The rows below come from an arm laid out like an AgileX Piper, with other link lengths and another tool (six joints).
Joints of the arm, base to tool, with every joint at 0 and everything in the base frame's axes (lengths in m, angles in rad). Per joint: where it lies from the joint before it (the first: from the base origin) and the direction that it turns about. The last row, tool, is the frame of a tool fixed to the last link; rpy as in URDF.
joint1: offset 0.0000 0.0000 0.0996 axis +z
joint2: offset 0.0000 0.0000 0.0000 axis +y
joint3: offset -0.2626 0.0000 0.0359 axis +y
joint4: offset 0.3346 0.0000 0.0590 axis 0.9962 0 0.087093
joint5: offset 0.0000 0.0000 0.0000 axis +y
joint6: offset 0.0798 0.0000 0.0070 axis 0.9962 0 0.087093
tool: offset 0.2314 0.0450 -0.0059 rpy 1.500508 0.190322 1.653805
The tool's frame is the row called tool.
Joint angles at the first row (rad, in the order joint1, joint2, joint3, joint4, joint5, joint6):
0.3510 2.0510 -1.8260 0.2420 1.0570 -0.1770
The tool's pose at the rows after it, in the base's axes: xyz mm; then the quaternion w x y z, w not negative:
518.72 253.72 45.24 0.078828 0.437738 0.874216 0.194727
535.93 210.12 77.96 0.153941 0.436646 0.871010 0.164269
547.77 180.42 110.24 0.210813 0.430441 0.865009 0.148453
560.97 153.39 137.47 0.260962 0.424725 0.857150 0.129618
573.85 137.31 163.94 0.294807 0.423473 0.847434 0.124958
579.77 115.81 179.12 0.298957 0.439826 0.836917 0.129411
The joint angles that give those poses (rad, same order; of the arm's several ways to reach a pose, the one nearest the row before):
0.3510 1.9710 -1.8260 0.0620 1.0910 -0.1040
0.3510 1.9030 -1.8260 -0.1040 1.1010 -0.0610
0.3510 1.8480 -1.8260 -0.2150 1.1010 -0.0450
0.3510 1.8230 -1.8460 -0.3190 1.1040 -0.0330
0.3450 1.8210 -1.8940 -0.3740 1.1110 -0.0310
0.2990 1.8210 -1.9340 -0.3530 1.1290 -0.0490

